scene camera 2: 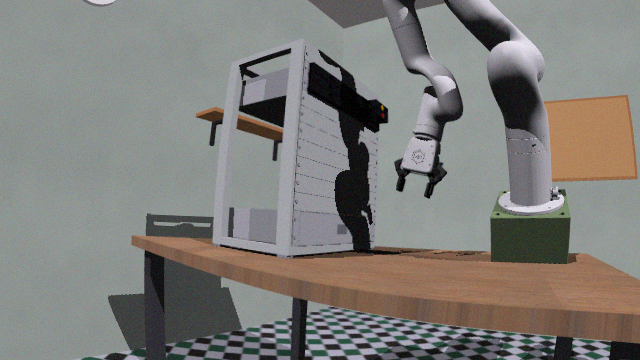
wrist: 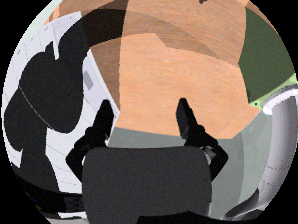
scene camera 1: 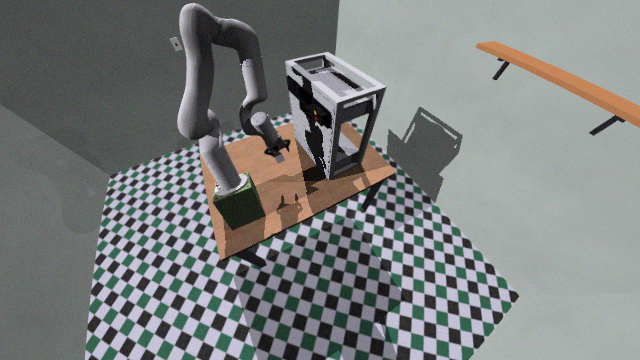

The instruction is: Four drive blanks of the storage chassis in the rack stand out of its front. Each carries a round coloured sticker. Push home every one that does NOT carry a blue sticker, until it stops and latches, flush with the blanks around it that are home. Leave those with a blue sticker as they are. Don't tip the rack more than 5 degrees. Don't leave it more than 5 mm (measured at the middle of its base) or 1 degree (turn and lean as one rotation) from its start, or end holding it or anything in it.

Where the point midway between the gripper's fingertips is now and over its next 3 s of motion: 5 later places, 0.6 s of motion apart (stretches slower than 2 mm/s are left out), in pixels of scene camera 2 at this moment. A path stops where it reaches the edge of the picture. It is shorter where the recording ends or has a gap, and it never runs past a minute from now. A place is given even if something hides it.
My gripper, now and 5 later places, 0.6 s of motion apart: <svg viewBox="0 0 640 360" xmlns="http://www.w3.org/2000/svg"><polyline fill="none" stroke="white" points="412,194 410,163 415,133 424,114 428,105 428,105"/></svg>
